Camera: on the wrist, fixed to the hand. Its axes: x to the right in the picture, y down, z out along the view.
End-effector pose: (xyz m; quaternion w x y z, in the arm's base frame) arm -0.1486 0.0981 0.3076 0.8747 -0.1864 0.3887 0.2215
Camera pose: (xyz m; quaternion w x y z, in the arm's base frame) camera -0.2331 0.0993 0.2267 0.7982 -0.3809 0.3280 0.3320
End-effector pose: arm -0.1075 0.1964 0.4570 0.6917 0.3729 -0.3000 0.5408
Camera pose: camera -0.1604 0.2949 0.4229 0.7462 0.1877 -0.4319 0.4706
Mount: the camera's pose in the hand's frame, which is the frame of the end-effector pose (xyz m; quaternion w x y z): 0.0113 0.0584 -0.1007 0.9702 -0.2408 -0.0009 0.0267
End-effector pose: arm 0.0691 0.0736 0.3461 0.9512 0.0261 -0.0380 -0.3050
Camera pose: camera 0.1209 0.1171 0.2507 0.9373 -0.2050 0.0350 -0.2797
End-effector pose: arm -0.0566 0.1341 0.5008 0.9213 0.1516 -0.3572 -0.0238
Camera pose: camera 0.0150 0.2144 0.4551 0.9307 -0.0843 -0.3457 -0.0846
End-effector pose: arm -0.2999 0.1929 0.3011 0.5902 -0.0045 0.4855 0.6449
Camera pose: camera -0.4052 0.1477 0.2776 0.5548 -0.1329 0.3153 0.7584
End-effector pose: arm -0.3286 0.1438 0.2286 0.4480 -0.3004 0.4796 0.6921
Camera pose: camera -0.3878 0.0455 0.2059 0.3443 -0.3859 0.3063 0.7992
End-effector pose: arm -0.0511 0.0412 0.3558 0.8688 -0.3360 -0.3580 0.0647
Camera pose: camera 0.0317 0.0358 0.2734 0.7599 -0.5447 -0.3547 0.0001
